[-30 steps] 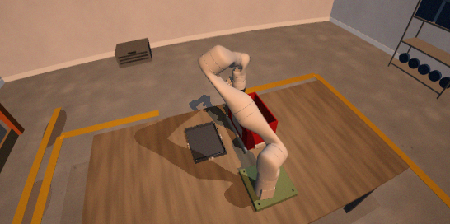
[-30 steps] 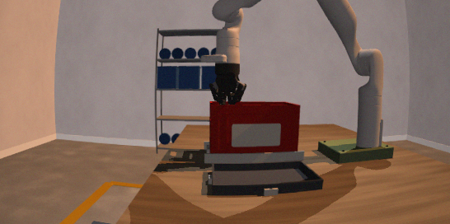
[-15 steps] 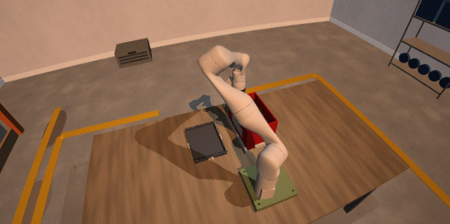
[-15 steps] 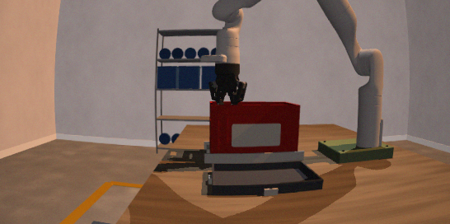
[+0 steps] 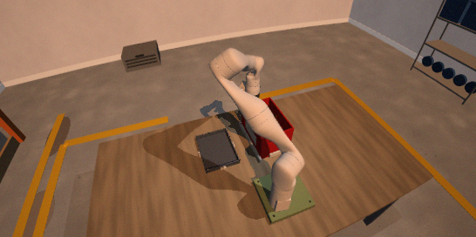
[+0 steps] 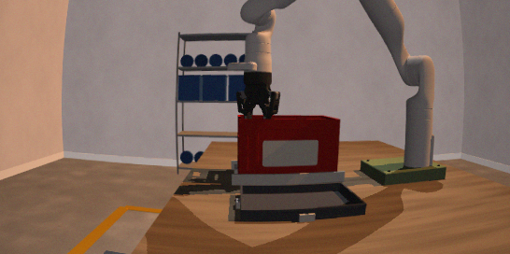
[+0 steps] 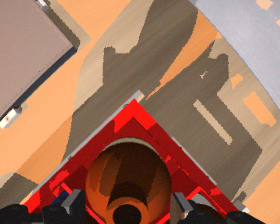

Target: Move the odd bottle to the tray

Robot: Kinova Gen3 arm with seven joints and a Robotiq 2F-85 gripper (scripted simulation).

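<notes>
My hand is 70 mm past the red crate, 60 mm to the left of it and 70 mm above it. Round my hand: dark tray: 130 mm behind, 220 mm to the left, 140 mm below.
</notes>
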